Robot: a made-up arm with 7 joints.
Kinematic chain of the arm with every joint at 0, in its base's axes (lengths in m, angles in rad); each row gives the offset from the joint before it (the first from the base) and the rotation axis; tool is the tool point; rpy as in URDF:
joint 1: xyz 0 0 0.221 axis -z
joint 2: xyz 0 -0.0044 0.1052 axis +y
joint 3: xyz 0 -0.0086 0.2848 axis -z
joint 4: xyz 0 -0.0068 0.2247 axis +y
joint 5: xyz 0 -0.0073 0.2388 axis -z
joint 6: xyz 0 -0.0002 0.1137 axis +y
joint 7: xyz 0 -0.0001 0.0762 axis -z
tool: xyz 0 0 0 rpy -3.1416 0 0
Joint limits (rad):
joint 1: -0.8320..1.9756
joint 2: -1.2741..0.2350
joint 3: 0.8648..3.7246
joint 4: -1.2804..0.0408
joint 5: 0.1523..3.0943
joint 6: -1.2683..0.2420
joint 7: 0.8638..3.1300
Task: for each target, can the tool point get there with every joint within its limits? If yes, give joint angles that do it. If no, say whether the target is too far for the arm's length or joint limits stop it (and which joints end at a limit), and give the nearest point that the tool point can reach.
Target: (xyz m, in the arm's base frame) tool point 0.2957 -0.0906 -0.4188
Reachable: no: joint limits stop it (at a limit: joint 1, joint 2, joint 3, joint 4, joint 5, joint 6) | nearest point 0.4870 0.4407 0.2481 | short by 0.874 m
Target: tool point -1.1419 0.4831 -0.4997
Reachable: no: too far | nearest point -0.6901 0.2919 0.2383 | short by 0.886 m
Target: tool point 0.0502 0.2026 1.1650
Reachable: yes | joints 0.3078 0.0610 1.2428 -0.4684 0.4010 -0.9679 1.7677
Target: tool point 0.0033 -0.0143 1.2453
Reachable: yes | joints 1.5538 -0.0642 2.5910 -0.1058 0.9597 -0.6743 1.7946
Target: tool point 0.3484 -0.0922 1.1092
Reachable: yes | joints 0.4792 0.0758 2.8395 -0.7686 0.8235 -0.2405 2.9266
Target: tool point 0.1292 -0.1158 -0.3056
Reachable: no: joint limits stop it (at a limit: joint 1, joint 2, joint 3, joint 4, joint 5, joint 6) | nearest point 0.4870 0.4407 0.2481 | short by 0.863 m
